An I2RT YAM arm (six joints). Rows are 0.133 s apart.
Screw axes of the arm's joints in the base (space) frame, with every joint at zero. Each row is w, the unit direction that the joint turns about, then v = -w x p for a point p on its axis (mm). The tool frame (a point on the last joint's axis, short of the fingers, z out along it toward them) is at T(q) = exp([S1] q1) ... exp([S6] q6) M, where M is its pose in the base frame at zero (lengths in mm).
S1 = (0, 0, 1, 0.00, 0.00, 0.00)
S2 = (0, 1, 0, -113.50, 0.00, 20.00)
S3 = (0, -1, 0, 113.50, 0.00, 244.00)
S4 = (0, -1, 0, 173.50, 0.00, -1.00)
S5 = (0, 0, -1, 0.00, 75.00, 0.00)
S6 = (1, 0, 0, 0.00, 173.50, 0.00)
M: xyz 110.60 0.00 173.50 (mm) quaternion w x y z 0.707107 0 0.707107 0
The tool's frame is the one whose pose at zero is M.
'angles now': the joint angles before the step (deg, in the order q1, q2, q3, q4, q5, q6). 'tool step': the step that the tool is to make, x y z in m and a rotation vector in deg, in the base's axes. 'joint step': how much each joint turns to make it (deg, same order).
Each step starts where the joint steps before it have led.
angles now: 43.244 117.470 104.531 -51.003 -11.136 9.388
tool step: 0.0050 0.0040 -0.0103 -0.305 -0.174 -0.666
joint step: -0.019 1.563 0.012 1.552 0.591 0.439
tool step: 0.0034 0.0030 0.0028 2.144 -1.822 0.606
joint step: -0.064 -0.006 0.075 2.630 -0.589 -0.457
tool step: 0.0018 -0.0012 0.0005 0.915 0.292 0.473
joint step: -0.356 -0.013 -0.008 0.342 -1.161 -0.311
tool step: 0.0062 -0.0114 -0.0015 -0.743 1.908 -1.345
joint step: -1.662 -0.003 0.020 -1.925 -0.788 0.064
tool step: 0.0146 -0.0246 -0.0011 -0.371 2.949 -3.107
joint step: -3.753 -0.120 -0.013 -2.597 -1.702 0.115
